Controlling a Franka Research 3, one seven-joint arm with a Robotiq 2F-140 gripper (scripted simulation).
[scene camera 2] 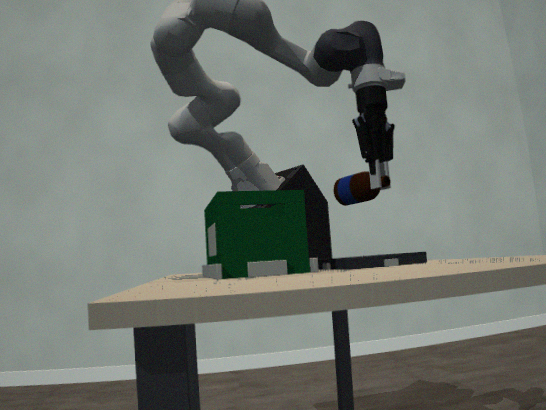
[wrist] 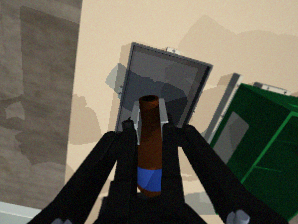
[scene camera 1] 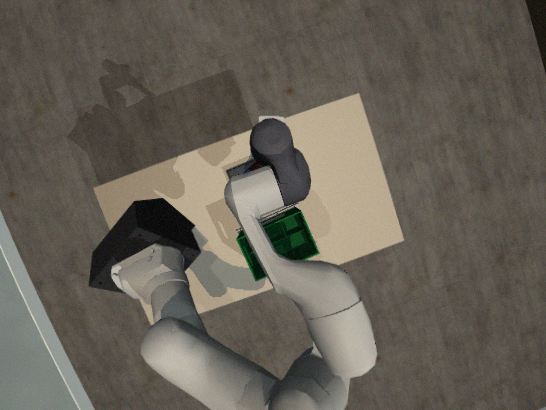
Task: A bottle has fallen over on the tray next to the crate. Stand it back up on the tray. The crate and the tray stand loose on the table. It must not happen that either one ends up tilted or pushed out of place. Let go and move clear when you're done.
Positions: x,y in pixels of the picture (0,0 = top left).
Scene:
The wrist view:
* gripper: 150,108
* grey tray: 179,80
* glass bottle: 150,149

